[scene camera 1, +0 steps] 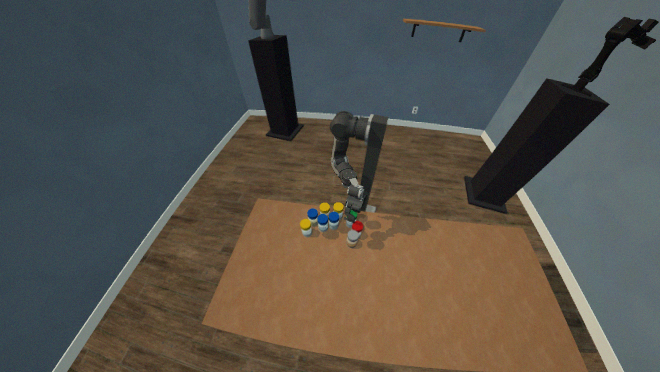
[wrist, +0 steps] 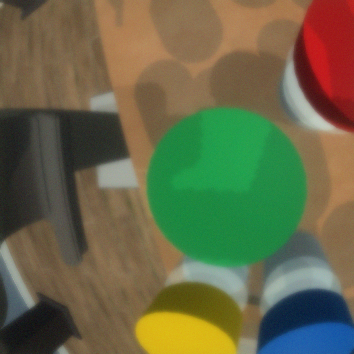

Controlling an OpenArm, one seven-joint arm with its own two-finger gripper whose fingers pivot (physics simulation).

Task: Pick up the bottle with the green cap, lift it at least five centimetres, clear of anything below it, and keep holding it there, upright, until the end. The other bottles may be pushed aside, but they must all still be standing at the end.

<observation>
I see a dark arm post (scene camera 1: 378,124).
</observation>
